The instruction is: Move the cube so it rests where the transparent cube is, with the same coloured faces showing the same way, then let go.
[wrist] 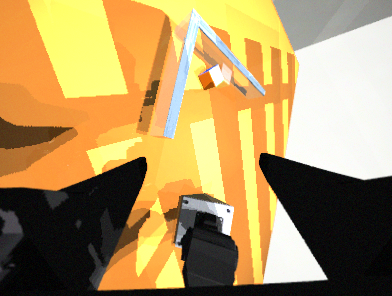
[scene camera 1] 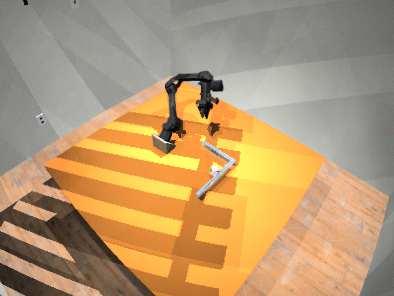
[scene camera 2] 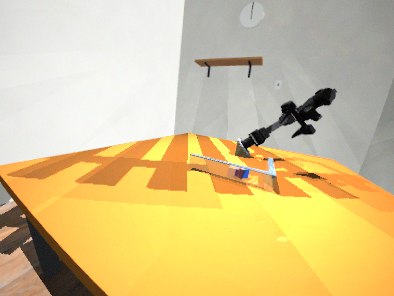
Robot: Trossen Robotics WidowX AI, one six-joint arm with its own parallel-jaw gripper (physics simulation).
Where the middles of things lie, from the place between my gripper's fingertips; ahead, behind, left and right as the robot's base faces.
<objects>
My hand is 14 cm short of the L-shaped fence [scene camera 2: 257,178], 20 cm to the left of it and 16 cm above it.
</objects>
